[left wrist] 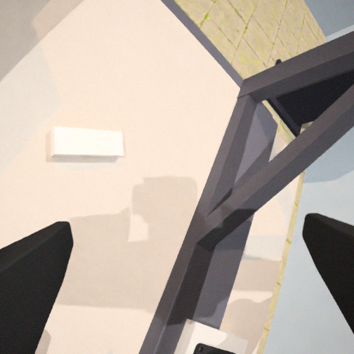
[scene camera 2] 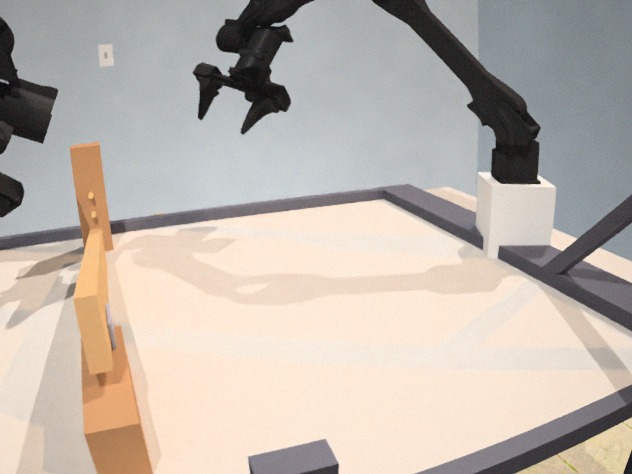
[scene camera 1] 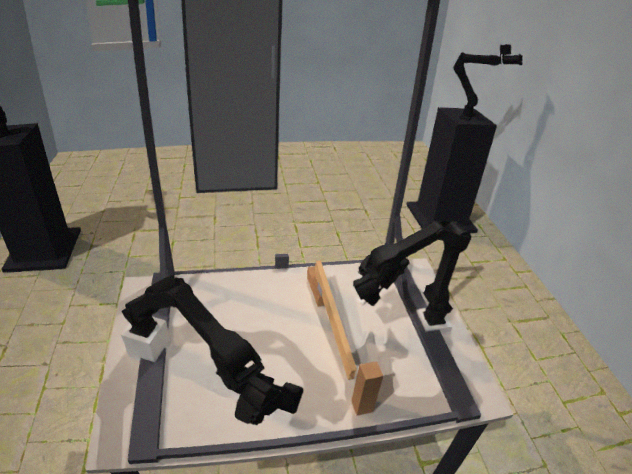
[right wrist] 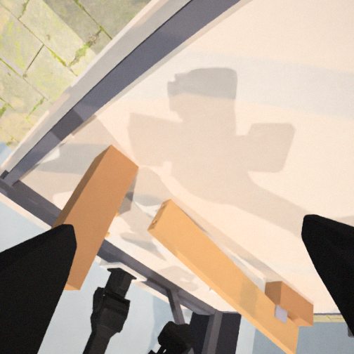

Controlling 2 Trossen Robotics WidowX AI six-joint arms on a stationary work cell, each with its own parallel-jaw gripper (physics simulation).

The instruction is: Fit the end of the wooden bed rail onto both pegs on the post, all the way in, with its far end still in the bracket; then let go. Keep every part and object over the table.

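Places are measured from the left arm's base along level axes (x down, y ahead, z right), in millimetres.
Where they show: right gripper, between the fingertips: [scene camera 2: 220, 126] [scene camera 1: 282, 395]; left arm's base, origin of its link: [scene camera 1: 434, 318]; right arm's base, origin of its link: [scene camera 2: 515, 179] [scene camera 1: 143, 327].
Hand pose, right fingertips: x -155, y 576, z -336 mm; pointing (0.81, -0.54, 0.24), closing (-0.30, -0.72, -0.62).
Each offset is from my right fingertips to the top centre of the thing. "spot": to the spot under its first point.
The wooden bed rail [scene camera 1: 334, 318] [scene camera 2: 92, 331] [right wrist: 215, 265] lies lengthwise, its far end at the lilac bracket {spot: dx +108, dy -189, dz +514 mm} [scene camera 2: 110, 326] [right wrist: 281, 313] on the darker wooden block {dx +105, dy -198, dz +550 mm} [scene camera 1: 312, 285] [scene camera 2: 109, 408] [right wrist: 295, 300]. Its other end, with small holes seen in the right wrist view, is apart from the upright post {spot: dx +45, dy -229, dz +21 mm} [scene camera 1: 367, 388] [scene camera 2: 89, 173] [right wrist: 102, 205]. Both pegs are bare; the upper peg {spot: dx +79, dy -237, dz +83 mm} [scene camera 2: 90, 195] and lower peg {spot: dx +111, dy -236, dz +83 mm} [scene camera 2: 93, 214] show. My left gripper [left wrist: 189, 229] is open and empty, above the table beside the rail. My right gripper [scene camera 2: 221, 125] [right wrist: 189, 231] is open and empty, high above the table.
A small white block [left wrist: 87, 142] lies on the table in the left wrist view. Dark frame beams [scene camera 1: 439, 352] [left wrist: 220, 165] run along the table, with uprights rising from them. A small dark box {dx +124, dy -82, dz +699 mm} [scene camera 1: 281, 260] [scene camera 2: 293, 456] is at the table's back edge in scene camera 1.
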